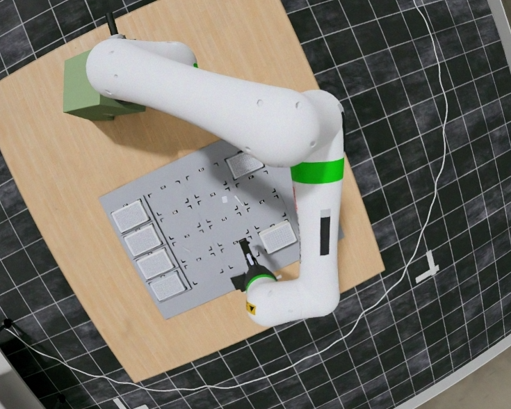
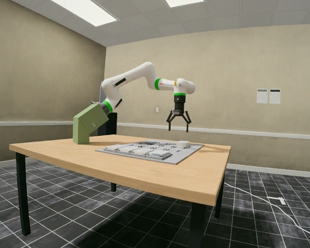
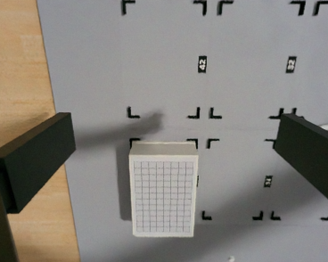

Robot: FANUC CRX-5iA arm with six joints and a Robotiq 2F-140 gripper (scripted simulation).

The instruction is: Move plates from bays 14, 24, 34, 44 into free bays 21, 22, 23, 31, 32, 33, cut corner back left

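My hand is 13 cm to the right of the white block, 12 cm above it and 2 cm past it. From my hand the other things lie so: sealed plate: 33 cm behind, 14 cm below, 7 cm to the left.
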